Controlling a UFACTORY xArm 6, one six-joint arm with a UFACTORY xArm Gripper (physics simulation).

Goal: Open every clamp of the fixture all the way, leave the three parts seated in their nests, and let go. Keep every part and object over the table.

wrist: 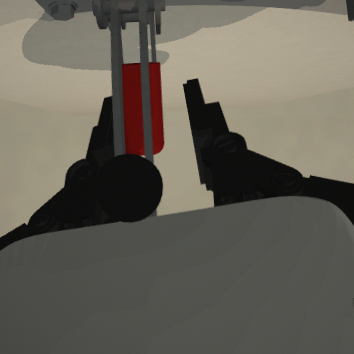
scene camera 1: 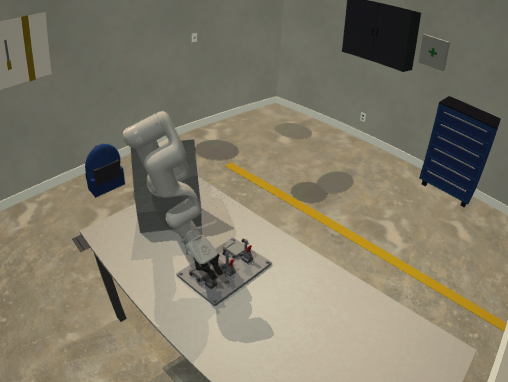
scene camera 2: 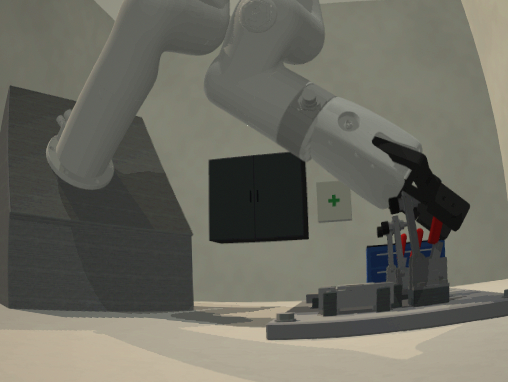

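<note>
The grey fixture plate carries three toggle clamps with red handles. The near clamp's arm stands upright, its black tip close to the gripper body. My gripper is shut on this clamp's red handle; the handle is at the left finger's side, and a gap shows beside the right finger in the wrist view. Another clamp's arm is upright. The other red handles stand up. A grey part sits in the near nest; the middle part is unclear.
The fixture stands on the pale table, in front of the dark robot pedestal. The other clamps stand close beside the gripper. A blue drawer cabinet and a dark wall cabinet are beyond the table.
</note>
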